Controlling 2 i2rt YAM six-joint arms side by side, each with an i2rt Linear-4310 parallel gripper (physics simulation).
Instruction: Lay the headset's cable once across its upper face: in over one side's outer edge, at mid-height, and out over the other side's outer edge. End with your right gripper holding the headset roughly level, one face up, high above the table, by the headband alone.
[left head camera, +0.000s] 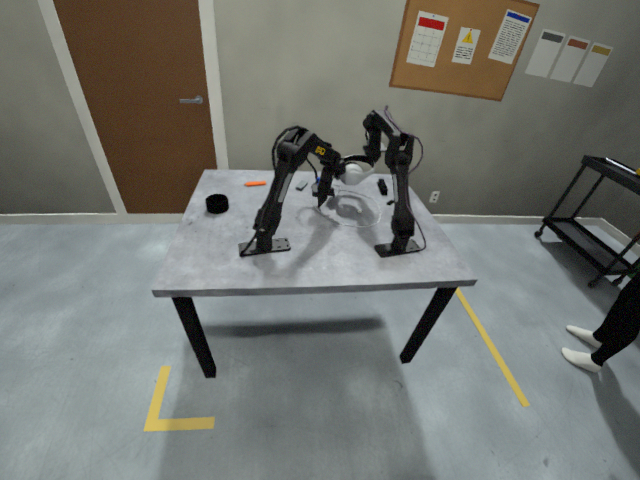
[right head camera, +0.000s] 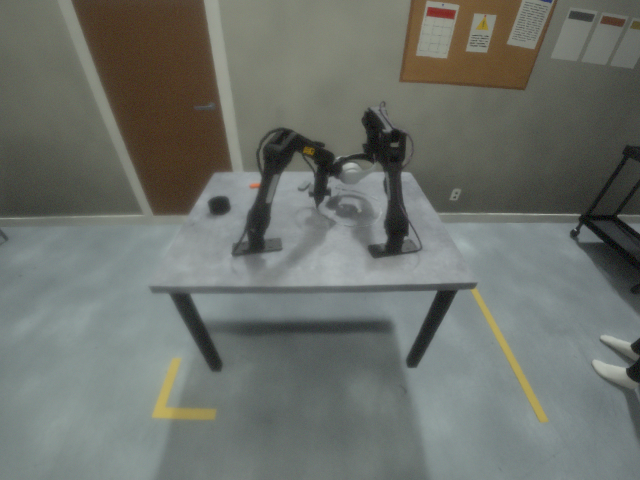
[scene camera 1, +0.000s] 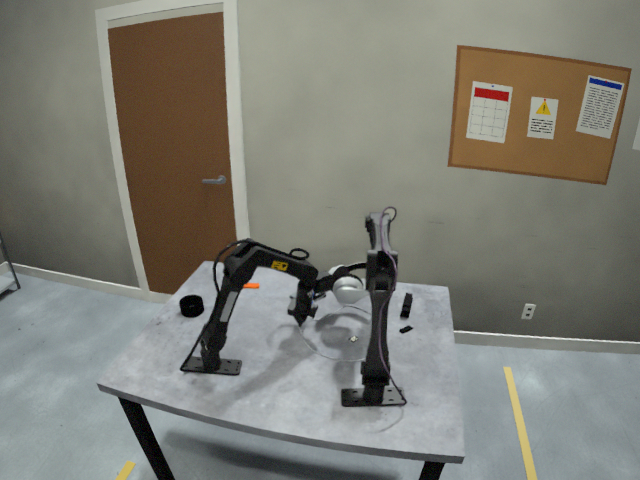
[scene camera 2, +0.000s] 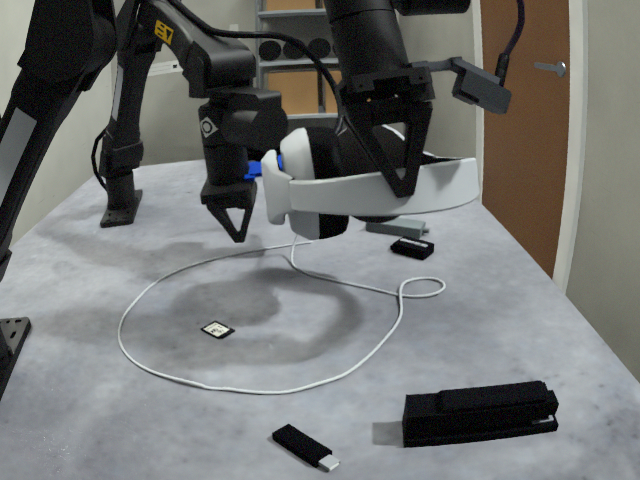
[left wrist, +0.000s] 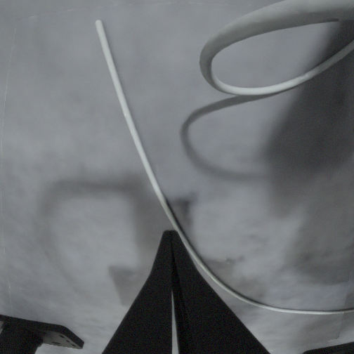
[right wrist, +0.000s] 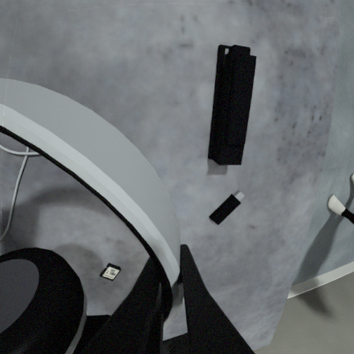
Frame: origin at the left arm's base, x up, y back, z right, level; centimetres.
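Seen in the pictures: left gripper, fingertip midpoint: (left head camera: 318, 206) (right head camera: 316, 206) (scene camera 1: 300, 326) (scene camera 2: 239, 241); right gripper, fingertip midpoint: (left head camera: 373, 165) (right head camera: 374, 163) (scene camera 2: 404, 196); left arm's base, origin of the base link: (left head camera: 264, 247) (right head camera: 257, 247) (scene camera 1: 212, 366) (scene camera 2: 123, 209); right arm's base, origin of the base link: (left head camera: 397, 249) (right head camera: 392, 249) (scene camera 1: 373, 398).
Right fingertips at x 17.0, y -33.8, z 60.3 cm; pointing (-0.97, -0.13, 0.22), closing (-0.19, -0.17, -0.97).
Observation:
Pixels of each thing's top centre, then the offset from my right fingertips to it.
- white headset, middle of its top: (scene camera 2: 372, 130) (scene camera 1: 357, 268) (right head camera: 354, 157) (left head camera: 355, 158) dy -0.9, dx +3.5, dz -10.3 cm
- stapler, middle of its top: (scene camera 2: 491, 393) (scene camera 1: 407, 299) (left head camera: 383, 182) dy -4.2, dx -13.0, dz +11.5 cm
- USB stick, middle of its top: (scene camera 2: 306, 445) dy +10.5, dx -16.2, dz +9.4 cm
- memory card, middle of its top: (scene camera 2: 217, 329) dy +16.0, dx -16.8, dz -11.4 cm
- grey object, middle of its top: (scene camera 2: 399, 221) (left head camera: 302, 183) (right head camera: 305, 184) dy -12.8, dx -15.5, dz -33.3 cm
- black block, middle of its top: (scene camera 2: 411, 241) dy -11.6, dx -15.5, dz -25.5 cm
- orange object, middle of its top: (scene camera 1: 246, 284) (left head camera: 255, 183) dy -18.1, dx -16.0, dz -58.0 cm
- black roll, middle of its top: (scene camera 2: 264, 148) (scene camera 1: 190, 301) (left head camera: 216, 199) (right head camera: 218, 201) dy +2.0, dx -12.2, dz -77.5 cm
The white headset (left head camera: 352, 174) (scene camera 1: 347, 289) (scene camera 2: 330, 198) hangs roughly level above the table, black ear pads showing. My right gripper (scene camera 2: 405, 194) (right wrist: 171, 251) is shut on its headband (right wrist: 110, 135). The white cable (scene camera 2: 273, 392) (left head camera: 351, 225) drops from an ear cup and lies on the table in a wide curve with a small loop; its free end (scene camera 2: 311, 241) (left wrist: 99, 22) lies beneath the headset. My left gripper (scene camera 2: 237, 240) (left wrist: 169, 237) (left head camera: 320, 205) is shut and empty, low over the cable near that end. A nearer cable bend shows at the left wrist view's top right. The headset's upper face is partly hidden.
A stapler (scene camera 2: 480, 413) (right wrist: 232, 105), USB stick (scene camera 2: 305, 446) (right wrist: 225, 209) and memory card (scene camera 2: 217, 329) (right wrist: 110, 271) lie on the table. A grey object (scene camera 2: 396, 226), black block (scene camera 2: 412, 248), orange object (left head camera: 254, 183) and black roll (left head camera: 217, 203) lie farther off.

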